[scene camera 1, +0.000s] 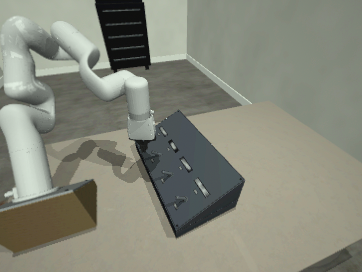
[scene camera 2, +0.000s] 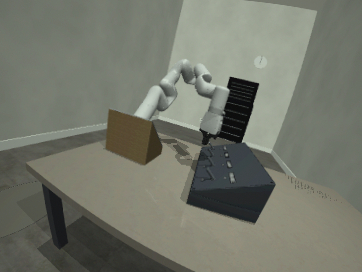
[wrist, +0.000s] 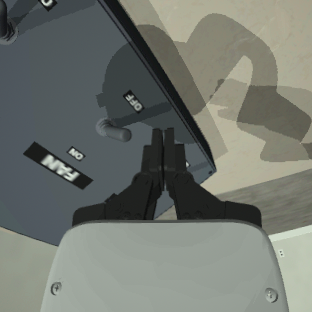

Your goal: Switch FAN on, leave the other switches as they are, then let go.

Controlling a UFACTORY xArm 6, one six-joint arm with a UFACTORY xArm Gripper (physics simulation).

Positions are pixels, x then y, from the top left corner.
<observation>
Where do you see a dark sloped switch panel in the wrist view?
74, 74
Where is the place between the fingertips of my gripper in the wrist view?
164, 140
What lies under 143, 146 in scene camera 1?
My gripper.
</observation>
